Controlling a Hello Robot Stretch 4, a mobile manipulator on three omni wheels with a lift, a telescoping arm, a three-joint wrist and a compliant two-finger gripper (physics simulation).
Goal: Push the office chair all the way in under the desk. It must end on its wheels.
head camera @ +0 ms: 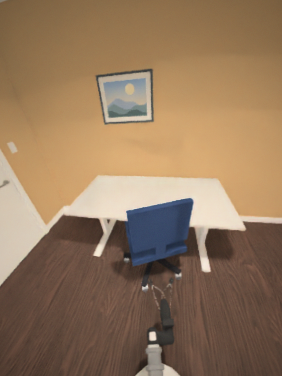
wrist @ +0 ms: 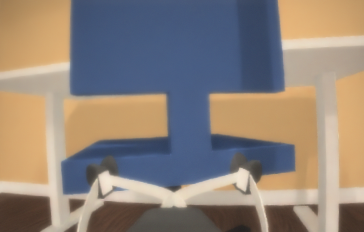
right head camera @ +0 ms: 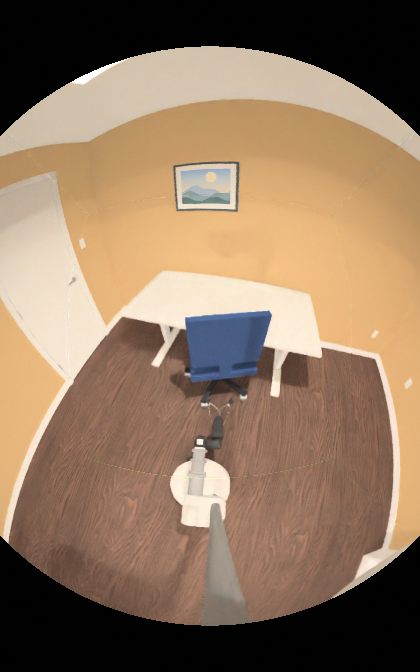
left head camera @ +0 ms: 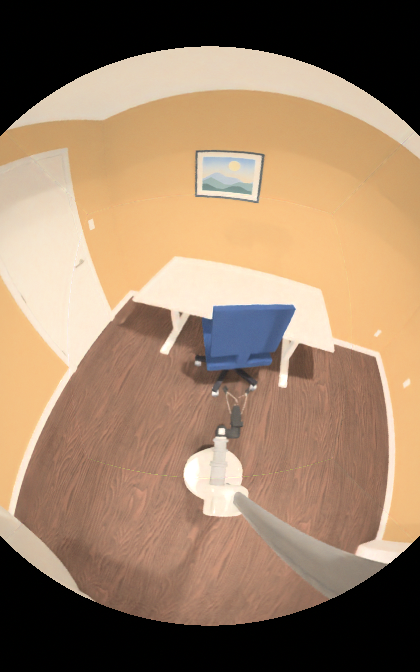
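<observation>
The office chair (head camera: 159, 227) (left head camera: 250, 335) (right head camera: 227, 345) (wrist: 175, 45) stands upright on its wheels at the middle of the desk's front, slightly turned. Its blue backrest faces me and hides part of the front edge of the white desk (head camera: 150, 190) (left head camera: 240, 285) (right head camera: 235, 300) (wrist: 327, 57). The backrest hides most of the seat in the head views, so how far the seat is under the desk is hard to tell. My gripper (head camera: 161, 281) (left head camera: 236, 389) (right head camera: 218, 402) (wrist: 174, 167) is open and empty, behind the chair on my side. In the wrist view its fingertips overlap the seat's rear edge, apparently without contact.
The desk's left leg (head camera: 105, 237) (left head camera: 175, 335) and right leg (head camera: 202, 247) (left head camera: 286, 362) stand either side of the chair. Chair casters (head camera: 145, 288) (right head camera: 243, 397) stick out toward me. The wall (head camera: 215, 125) is behind the desk, and a white door (left head camera: 40, 240) is at the left.
</observation>
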